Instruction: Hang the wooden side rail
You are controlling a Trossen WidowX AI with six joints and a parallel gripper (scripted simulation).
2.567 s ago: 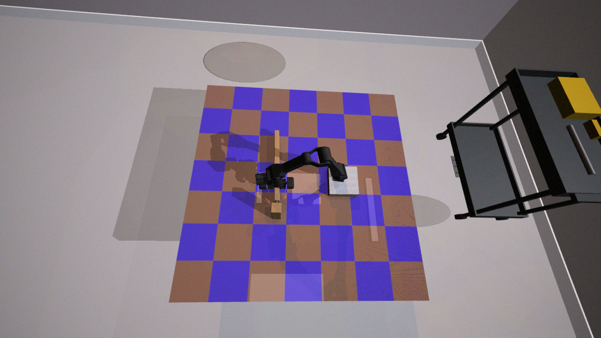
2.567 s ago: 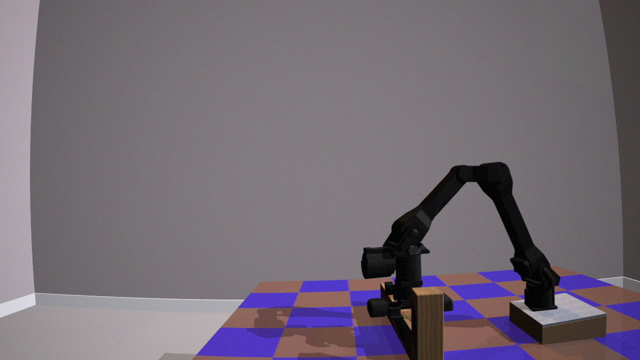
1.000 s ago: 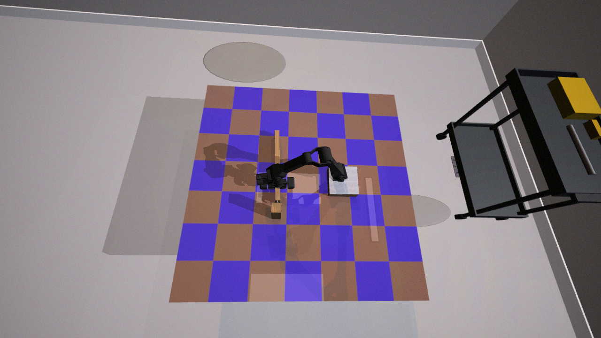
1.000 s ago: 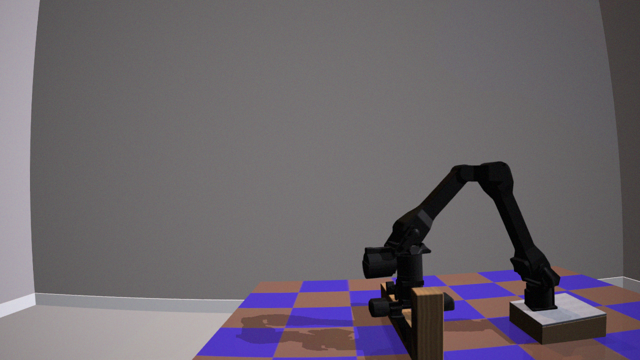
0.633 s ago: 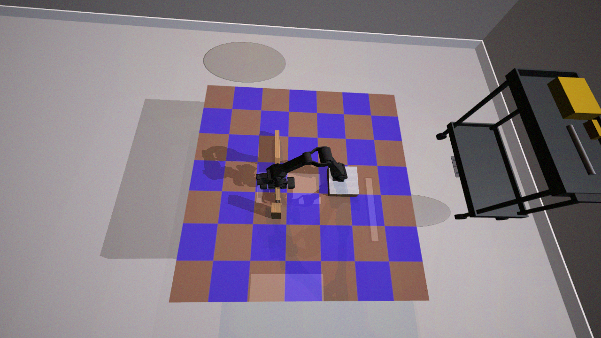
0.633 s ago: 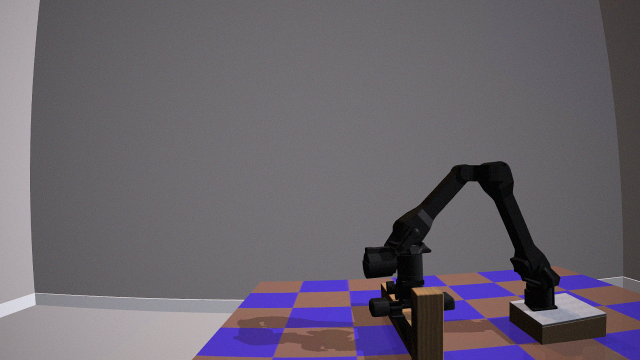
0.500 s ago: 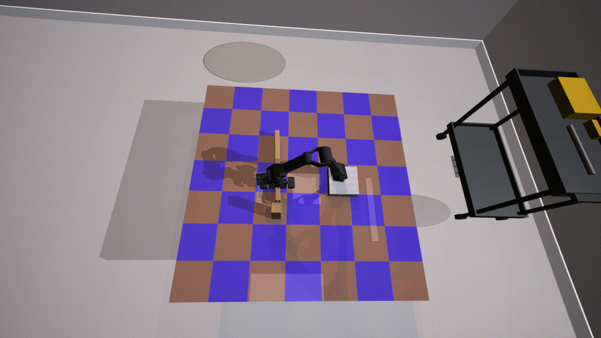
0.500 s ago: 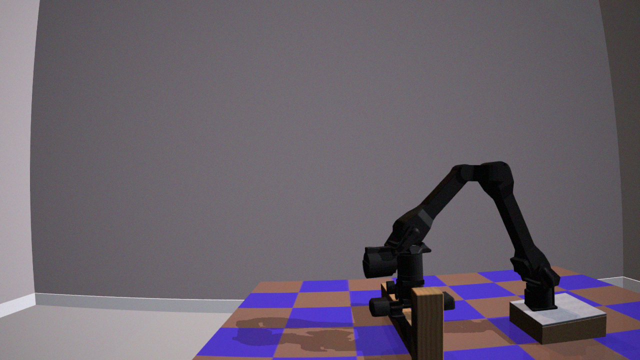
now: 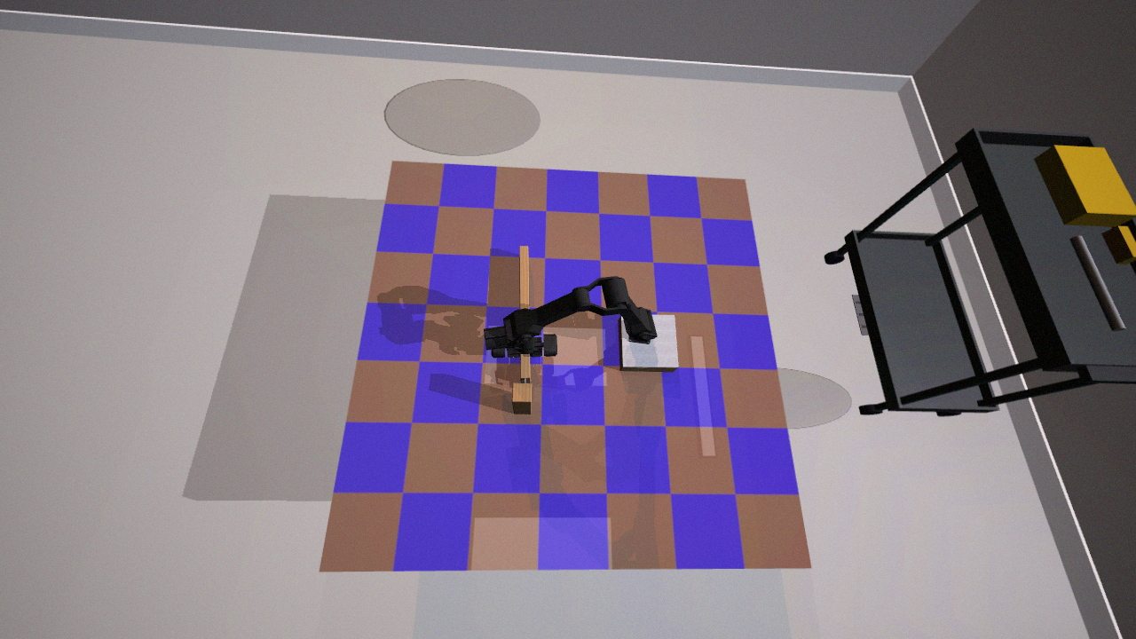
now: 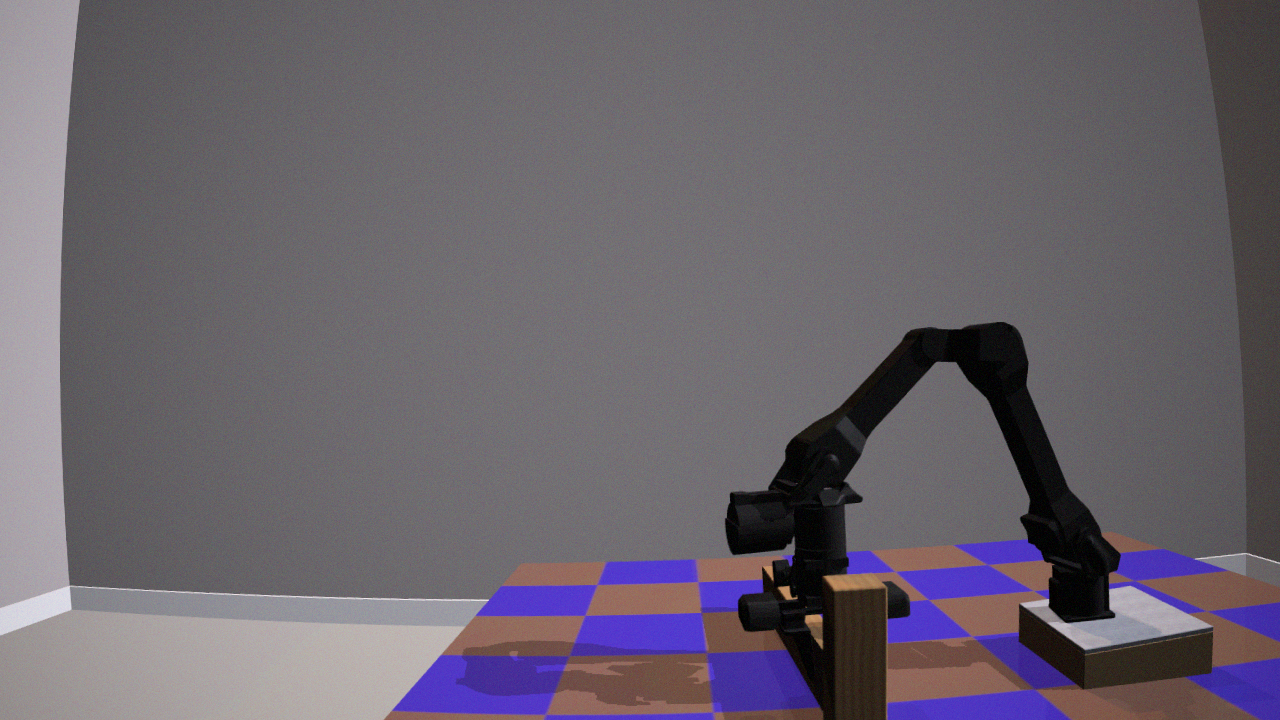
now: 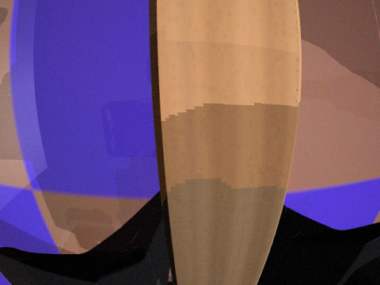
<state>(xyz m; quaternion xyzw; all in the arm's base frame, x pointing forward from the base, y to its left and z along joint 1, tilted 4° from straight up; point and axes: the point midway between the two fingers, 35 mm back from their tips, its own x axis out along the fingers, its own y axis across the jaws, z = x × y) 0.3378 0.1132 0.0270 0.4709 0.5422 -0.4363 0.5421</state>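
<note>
The wooden headboard post is 15 cm to the left of my gripper tip, 6 cm above it and 2 cm behind it.
</note>
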